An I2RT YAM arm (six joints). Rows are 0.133 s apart.
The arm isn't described. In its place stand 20 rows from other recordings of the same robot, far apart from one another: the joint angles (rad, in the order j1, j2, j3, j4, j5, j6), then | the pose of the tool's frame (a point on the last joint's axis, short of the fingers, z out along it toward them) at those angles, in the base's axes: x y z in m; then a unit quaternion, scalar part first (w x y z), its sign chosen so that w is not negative.
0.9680 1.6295 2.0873 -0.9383 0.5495 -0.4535 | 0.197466, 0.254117, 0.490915, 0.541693, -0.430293, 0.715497, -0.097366
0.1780 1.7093 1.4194 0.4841 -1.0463 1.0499 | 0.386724, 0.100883, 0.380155, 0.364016, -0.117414, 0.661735, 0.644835
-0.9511 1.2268 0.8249 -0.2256 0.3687 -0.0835 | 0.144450, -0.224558, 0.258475, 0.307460, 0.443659, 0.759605, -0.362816
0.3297 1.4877 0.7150 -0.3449 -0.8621 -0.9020 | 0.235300, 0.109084, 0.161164, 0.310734, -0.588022, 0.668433, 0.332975
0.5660 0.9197 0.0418 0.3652 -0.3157 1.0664 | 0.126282, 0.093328, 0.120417, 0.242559, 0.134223, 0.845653, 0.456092
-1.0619 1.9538 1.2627 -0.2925 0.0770 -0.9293 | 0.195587, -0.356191, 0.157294, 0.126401, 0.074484, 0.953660, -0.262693
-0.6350 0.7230 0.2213 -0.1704 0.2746 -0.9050 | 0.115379, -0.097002, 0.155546, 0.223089, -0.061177, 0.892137, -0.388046
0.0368 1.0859 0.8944 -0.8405 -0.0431 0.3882 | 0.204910, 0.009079, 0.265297, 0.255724, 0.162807, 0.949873, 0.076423
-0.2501 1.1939 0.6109 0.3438 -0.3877 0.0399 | 0.259419, -0.052377, 0.248840, 0.618666, -0.006237, 0.780789, 0.087074
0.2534 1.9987 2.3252 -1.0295 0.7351 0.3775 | 0.411569, 0.081920, 0.424193, 0.474123, 0.203282, 0.835736, -0.188226
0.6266 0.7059 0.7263 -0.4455 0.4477 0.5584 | 0.138204, 0.081024, 0.305995, 0.542594, 0.092316, 0.823019, 0.140386
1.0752 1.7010 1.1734 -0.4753 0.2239 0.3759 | 0.175604, 0.308213, 0.212113, 0.279437, -0.297390, 0.906948, 0.104496
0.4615 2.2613 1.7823 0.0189 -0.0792 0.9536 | 0.474491, 0.239119, 0.208738, 0.378500, 0.186563, 0.828563, 0.367988
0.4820 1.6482 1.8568 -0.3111 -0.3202 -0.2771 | 0.326994, 0.183715, 0.475118, 0.645815, -0.370745, 0.641177, 0.185371
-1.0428 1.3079 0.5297 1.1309 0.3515 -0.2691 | 0.124837, -0.238374, 0.276279, 0.578957, 0.345319, 0.467546, -0.571809
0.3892 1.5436 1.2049 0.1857 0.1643 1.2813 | 0.346094, 0.135647, 0.335961, 0.481526, 0.374559, 0.659455, 0.439269
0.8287 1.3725 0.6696 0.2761 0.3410 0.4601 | 0.205853, 0.206884, 0.215209, 0.512186, -0.061561, 0.831428, 0.206406
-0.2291 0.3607 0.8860 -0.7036 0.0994 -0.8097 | 0.060118, -0.017647, 0.362038, 0.537154, -0.188819, 0.743363, -0.351034
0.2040 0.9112 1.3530 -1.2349 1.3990 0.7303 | 0.115053, -0.012016, 0.424054, 0.527311, 0.419868, 0.620174, -0.401296
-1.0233 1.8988 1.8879 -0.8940 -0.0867 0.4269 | 0.220385, -0.355562, 0.334673, 0.324146, 0.615599, 0.716060, -0.056784
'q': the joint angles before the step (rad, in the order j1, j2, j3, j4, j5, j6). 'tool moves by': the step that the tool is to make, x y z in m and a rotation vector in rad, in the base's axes. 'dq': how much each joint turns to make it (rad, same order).
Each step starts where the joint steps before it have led.
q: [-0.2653 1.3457 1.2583 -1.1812 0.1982 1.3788]
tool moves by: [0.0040 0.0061 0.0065 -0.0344 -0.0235 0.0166]
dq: [0.0327 0.0000 0.0211 0.0086 0.0312 0.0069]
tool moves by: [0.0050 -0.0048 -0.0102 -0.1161 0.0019 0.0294]
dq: [-0.0009 -0.0004 -0.0513 0.0953 0.0959 -0.0704]
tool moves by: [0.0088 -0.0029 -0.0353 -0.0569 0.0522 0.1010]
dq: [0.0003 0.0276 -0.1205 0.1521 0.0255 -0.1256]
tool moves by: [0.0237 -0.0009 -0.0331 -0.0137 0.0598 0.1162]
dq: [0.0148 0.1088 -0.0362 0.1272 -0.0119 -0.1107]
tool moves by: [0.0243 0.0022 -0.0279 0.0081 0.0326 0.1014]
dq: [0.0210 0.1151 0.0002 0.1065 -0.0293 -0.0790]
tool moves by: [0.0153 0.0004 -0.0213 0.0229 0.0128 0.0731]
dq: [0.0061 0.0810 -0.0004 0.0811 -0.0420 -0.0583]
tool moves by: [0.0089 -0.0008 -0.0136 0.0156 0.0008 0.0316]
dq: [0.0001 0.0511 0.0009 0.0528 -0.0252 -0.0251]
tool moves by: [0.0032 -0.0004 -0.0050 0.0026 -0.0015 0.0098]
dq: [0.0000 0.0185 0.0000 0.0215 -0.0061 -0.0084]
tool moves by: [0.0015 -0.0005 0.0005 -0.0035 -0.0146 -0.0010]
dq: [-0.0005 0.0004 0.0000 0.0153 0.0008 0.0002]
